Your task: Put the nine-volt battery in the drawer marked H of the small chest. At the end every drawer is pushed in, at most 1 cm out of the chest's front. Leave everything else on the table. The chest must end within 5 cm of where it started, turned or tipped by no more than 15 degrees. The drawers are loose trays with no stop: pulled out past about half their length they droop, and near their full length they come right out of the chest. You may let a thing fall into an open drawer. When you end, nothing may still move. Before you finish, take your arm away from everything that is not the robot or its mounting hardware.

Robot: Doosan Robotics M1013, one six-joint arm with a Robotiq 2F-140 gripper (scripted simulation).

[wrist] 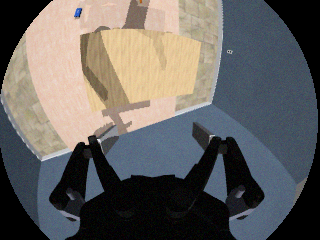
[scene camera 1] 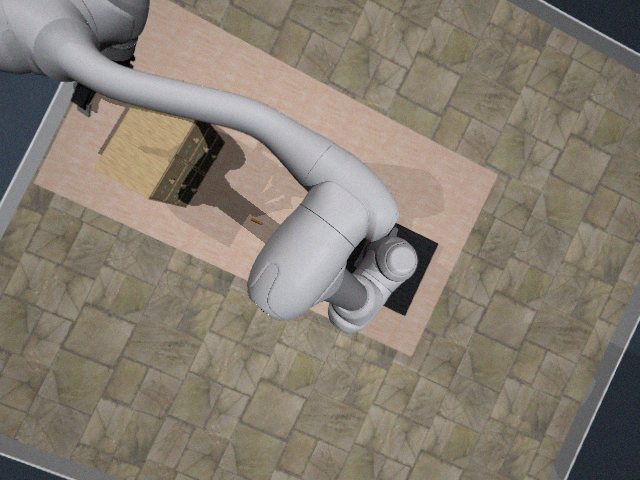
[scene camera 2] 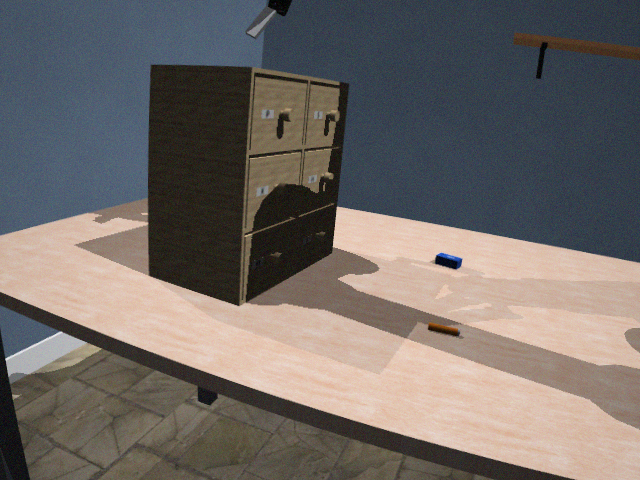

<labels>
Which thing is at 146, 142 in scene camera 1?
A small wooden chest.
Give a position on a small wooden chest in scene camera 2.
At 199, 116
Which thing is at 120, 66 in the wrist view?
A small wooden chest.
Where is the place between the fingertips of my gripper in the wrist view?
154, 130
</labels>
